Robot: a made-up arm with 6 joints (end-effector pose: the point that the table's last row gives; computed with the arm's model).
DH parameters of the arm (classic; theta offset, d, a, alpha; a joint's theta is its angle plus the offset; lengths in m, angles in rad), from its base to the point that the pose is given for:
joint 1: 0 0.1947 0 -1.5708
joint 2: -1.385 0 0.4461 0
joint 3: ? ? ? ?
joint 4: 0 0.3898 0 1.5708
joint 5: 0 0 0.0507 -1.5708
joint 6: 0 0.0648 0 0
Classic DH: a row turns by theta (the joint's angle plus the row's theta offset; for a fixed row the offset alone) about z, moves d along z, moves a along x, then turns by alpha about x.
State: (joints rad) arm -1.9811 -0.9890 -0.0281 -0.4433 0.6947 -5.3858
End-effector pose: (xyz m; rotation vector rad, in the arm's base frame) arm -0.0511 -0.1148 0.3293 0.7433 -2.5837 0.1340
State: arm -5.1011 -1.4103 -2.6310 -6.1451 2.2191 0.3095
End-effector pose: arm -0.2872 -0.6713 0.5840 -1.2504 -0.7643 -1.3778
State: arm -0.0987 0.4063 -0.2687 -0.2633 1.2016 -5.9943
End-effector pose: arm 0.2307 -0.0339 0.1022 2.2863 -0.1127 -1.7666
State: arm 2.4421 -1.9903 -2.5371 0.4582 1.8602 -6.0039
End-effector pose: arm 0.6288 -0.5734 0.1494 0.1901 -0.6335 -0.4291
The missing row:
joint 3: 1.385 0 0.0882 -1.5708
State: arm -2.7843 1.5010 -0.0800 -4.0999 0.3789 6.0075
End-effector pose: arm 0.0020 0.0210 -0.0009 1.6693 1.3306 1.1855
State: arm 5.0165 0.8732 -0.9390 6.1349 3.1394 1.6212
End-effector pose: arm 0.1270 -0.4298 0.0913 0.0053 -0.0924 -2.6375
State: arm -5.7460 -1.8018 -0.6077 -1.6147 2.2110 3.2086
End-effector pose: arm -0.1745 -0.1996 0.5273 0.8643 2.1593 -1.3501
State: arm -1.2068 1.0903 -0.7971 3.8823 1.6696 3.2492
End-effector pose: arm 0.1110 -0.4232 -0.1314 1.0514 -1.4088 0.8176
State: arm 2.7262 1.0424 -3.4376 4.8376 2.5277 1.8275
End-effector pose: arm -0.5277 0.3181 0.6665 -2.4662 0.3797 -0.9585
